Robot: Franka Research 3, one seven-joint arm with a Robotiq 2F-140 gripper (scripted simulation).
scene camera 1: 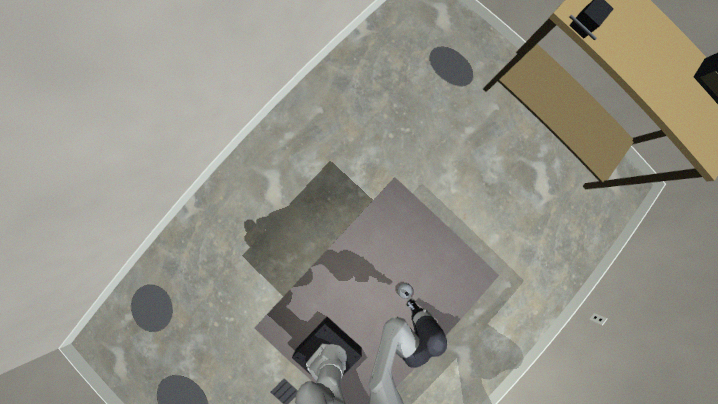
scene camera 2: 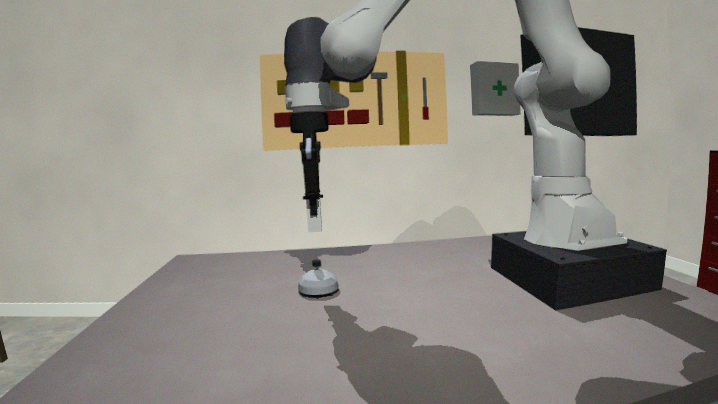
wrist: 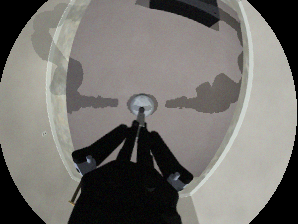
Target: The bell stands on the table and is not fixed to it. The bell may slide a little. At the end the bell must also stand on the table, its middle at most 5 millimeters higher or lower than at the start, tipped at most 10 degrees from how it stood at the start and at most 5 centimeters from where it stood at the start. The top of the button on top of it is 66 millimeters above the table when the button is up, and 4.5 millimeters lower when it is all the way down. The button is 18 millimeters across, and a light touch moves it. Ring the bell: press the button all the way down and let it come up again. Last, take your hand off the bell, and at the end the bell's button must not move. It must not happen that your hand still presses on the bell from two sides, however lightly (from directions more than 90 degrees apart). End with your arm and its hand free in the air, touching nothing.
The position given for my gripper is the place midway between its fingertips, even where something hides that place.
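Through scene camera 2 I can see my gripper [scene camera 2: 315, 231]. The wrist view gives me my gripper [wrist: 140, 117] as well.
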